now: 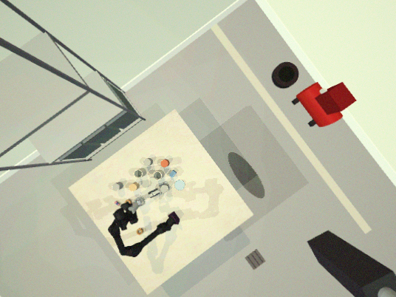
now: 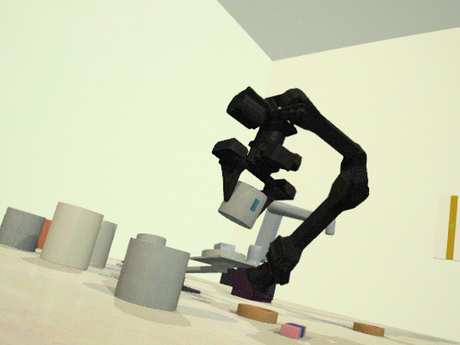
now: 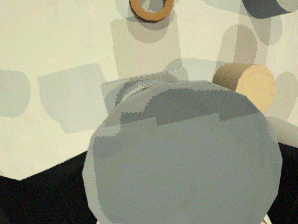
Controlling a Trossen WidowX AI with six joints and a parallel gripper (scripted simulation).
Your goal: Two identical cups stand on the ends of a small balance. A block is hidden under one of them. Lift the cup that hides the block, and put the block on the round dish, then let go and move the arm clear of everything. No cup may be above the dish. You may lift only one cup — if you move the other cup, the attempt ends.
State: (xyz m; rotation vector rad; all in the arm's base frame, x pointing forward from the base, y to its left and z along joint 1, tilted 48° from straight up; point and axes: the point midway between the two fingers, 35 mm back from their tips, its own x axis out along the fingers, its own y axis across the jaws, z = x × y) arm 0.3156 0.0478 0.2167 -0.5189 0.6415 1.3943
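The pale block lies 1 cm to the right of my gripper tip and 8 cm below it. The rest, counted from my gripper tip: balance beam 14 cm to the right, 13 cm below; balance 14 cm to the right, 14 cm below; tan cylinder 14 cm ahead, 3 cm to the right, 13 cm below.
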